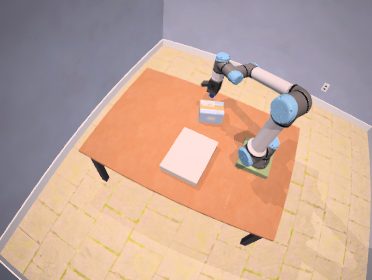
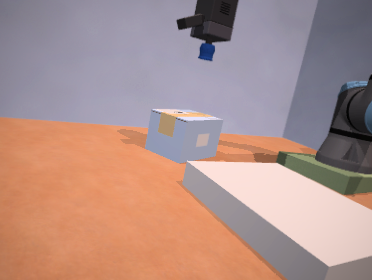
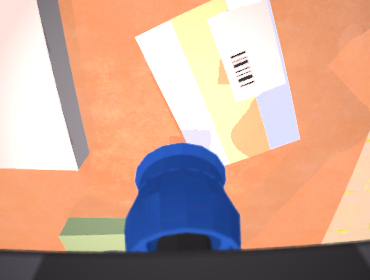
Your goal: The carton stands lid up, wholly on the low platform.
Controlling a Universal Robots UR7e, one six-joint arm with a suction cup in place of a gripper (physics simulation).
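Frame: origin at the arm's base, x right, y back, z down, level; centimetres.
Seen in the pictures: hand, its tool point: [image 1: 211, 95] [image 2: 205, 59] [image 3: 180, 181]; arm's base, origin of its link: [image 2: 342, 165].
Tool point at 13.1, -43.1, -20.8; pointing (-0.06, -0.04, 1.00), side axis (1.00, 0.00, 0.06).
Note:
Offsets run from my tool point to a thing's top centre, as dx, dy, dz. Level surfaces: height alone.
The light blue carton {+4.2, +0.8, +14.2} [image 1: 211, 112] [image 2: 184, 136] [image 3: 217, 85] stands on the table beside the low platform, apart from it. Its top, with an orange tape strip and a white barcode label, faces up. The low white platform {-31.9, +3.6, +19.8} [image 1: 189, 156] [image 2: 285, 200] [image 3: 30, 95] lies flat on the table. My suction gripper, with its blue cup [image 1: 212, 95] [image 2: 206, 52] [image 3: 181, 195], hangs in the air above the carton and touches nothing. The suction is off and the gripper is open.
The orange-brown table {dz +24.6} [image 1: 125, 115] [image 2: 75, 200] [image 3: 110, 90] carries everything. The arm's base stands on a green block [image 1: 255, 169] [image 2: 320, 172] [image 3: 95, 235] to one side of the platform. Walls stand behind the table.

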